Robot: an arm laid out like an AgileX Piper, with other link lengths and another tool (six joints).
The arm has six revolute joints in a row. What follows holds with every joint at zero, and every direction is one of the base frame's. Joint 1 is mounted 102.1 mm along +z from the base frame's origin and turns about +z. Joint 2 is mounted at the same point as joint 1 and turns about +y. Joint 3 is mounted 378.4 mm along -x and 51.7 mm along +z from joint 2 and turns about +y. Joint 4 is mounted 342.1 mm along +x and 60.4 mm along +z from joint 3 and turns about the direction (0.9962, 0, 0.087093). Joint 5 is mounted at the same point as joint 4 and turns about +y. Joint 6 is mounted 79.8 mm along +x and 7 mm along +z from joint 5 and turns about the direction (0.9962, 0, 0.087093). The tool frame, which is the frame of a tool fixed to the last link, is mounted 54.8 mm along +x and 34 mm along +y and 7.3 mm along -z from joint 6; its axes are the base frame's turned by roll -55.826, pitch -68.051 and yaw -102.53 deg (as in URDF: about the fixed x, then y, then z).
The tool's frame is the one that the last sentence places.
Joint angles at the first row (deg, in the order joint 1, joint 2, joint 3, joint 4, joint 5, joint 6):
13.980 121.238 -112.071 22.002 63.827 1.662
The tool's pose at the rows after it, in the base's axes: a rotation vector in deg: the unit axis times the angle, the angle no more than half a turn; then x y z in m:
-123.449 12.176 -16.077 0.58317 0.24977 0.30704
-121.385 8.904 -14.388 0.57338 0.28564 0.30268
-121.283 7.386 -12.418 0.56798 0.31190 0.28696
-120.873 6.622 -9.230 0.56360 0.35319 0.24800
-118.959 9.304 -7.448 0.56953 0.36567 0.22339
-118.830 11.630 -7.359 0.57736 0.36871 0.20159
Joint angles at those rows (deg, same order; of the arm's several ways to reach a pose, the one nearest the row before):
14.725 121.353 -111.956 30.653 64.229 -2.234
17.819 122.155 -111.957 33.117 62.797 -3.380
20.168 123.701 -111.954 33.748 61.821 -3.553
23.606 127.483 -111.956 35.408 59.186 -3.724
24.122 130.119 -111.957 38.503 57.353 -3.724
24.121 132.124 -111.957 39.133 55.577 -3.208

